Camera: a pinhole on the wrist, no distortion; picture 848 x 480 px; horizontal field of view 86.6 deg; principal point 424.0 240.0 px. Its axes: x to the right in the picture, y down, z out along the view. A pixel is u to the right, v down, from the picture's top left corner.
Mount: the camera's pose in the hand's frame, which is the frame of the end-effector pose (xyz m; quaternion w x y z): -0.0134 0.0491 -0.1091 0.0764 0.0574 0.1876 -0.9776
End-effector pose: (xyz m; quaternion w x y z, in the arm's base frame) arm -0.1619 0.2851 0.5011 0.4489 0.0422 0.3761 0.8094
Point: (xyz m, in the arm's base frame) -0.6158 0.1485 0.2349
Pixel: behind the camera
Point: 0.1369 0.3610 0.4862
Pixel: 549 433
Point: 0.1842 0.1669 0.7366
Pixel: 773 133
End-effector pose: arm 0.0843 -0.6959 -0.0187 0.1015 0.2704 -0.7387 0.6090
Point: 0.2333 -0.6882 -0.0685
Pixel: 751 249
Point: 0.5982 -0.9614 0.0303
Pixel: 656 351
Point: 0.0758 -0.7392 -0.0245
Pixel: 293 217
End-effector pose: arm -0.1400 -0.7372 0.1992 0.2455 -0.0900 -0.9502 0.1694
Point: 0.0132 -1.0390 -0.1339
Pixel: 721 220
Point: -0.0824 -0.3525 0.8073
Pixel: behind the camera
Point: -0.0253 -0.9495 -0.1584
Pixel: 677 138
